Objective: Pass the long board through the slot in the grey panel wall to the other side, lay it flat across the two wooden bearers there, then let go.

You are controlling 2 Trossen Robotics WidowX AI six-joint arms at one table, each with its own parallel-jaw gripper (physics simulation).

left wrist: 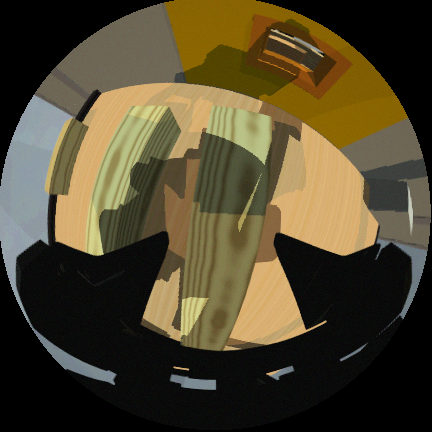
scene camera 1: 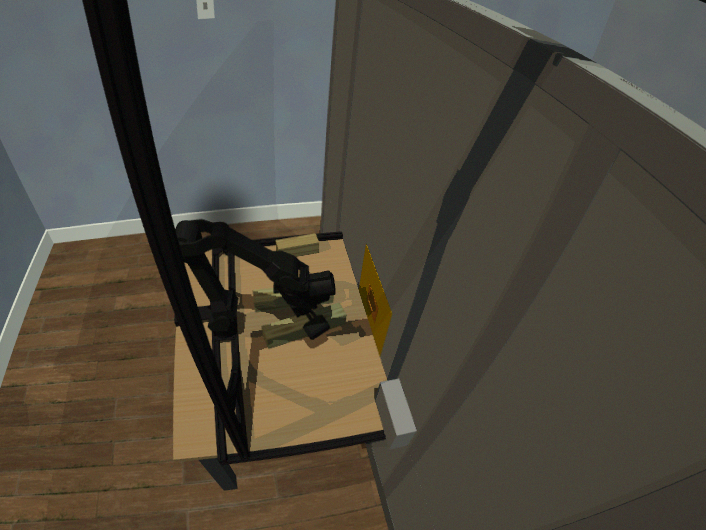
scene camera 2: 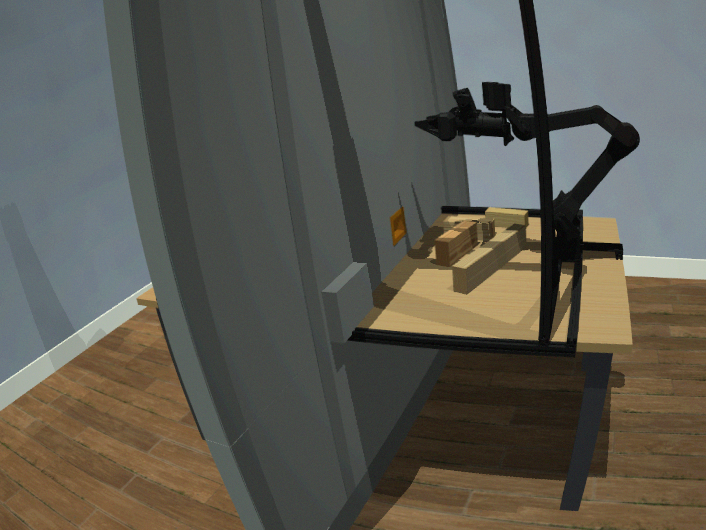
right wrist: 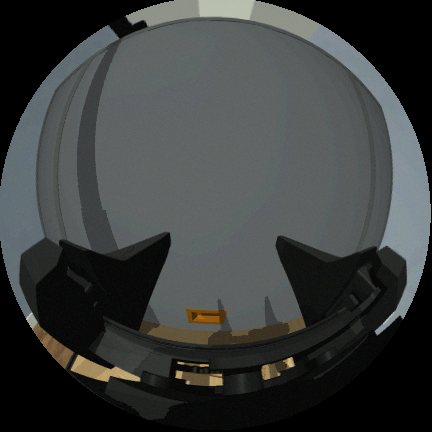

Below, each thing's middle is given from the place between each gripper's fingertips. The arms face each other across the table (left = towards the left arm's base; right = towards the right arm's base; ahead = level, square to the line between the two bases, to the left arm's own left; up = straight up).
Labels:
Right now my left hand is 210 mm to the left of the orange-framed slot [left wrist: 331, 66] and 50 mm below it. Round my left hand: grey block [scene camera 2: 348, 299]: 330 mm behind, 200 mm to the right, 10 mm above.
The orange-framed slot lies 26 cm below my right hand, 11 cm to the left of it and 2 cm behind it. Also, from my right hand: grey block (34 cm behind, 30 cm below, 12 cm to the left).

